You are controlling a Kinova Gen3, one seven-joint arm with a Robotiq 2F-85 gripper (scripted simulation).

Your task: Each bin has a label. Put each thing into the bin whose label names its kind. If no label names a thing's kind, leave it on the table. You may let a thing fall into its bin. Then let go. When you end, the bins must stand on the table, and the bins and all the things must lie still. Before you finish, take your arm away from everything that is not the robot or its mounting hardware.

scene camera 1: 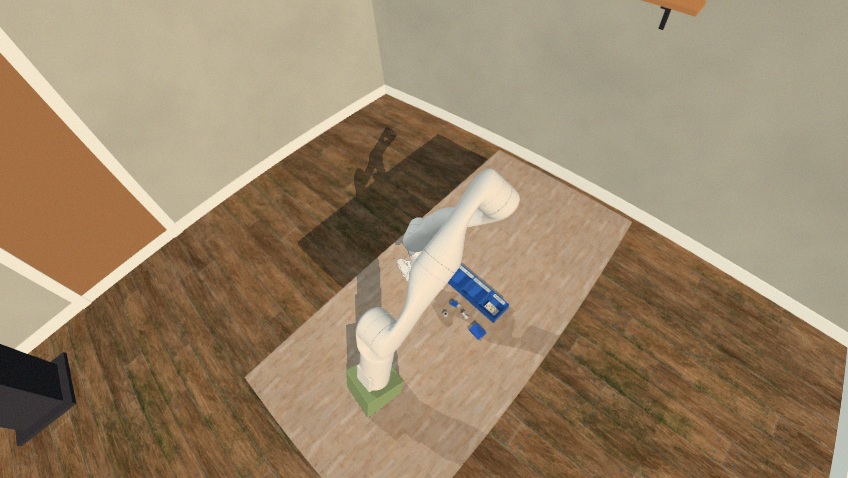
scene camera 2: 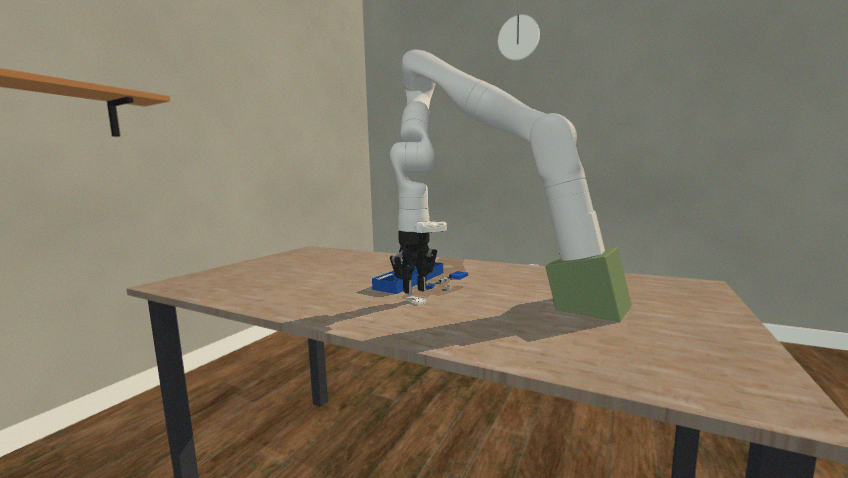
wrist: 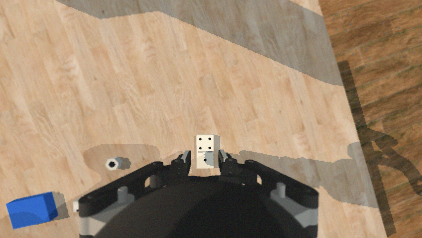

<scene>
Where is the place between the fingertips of the gripper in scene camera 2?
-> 415, 292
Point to a flat blue block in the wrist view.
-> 40, 208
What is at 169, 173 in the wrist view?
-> The gripper.
</scene>
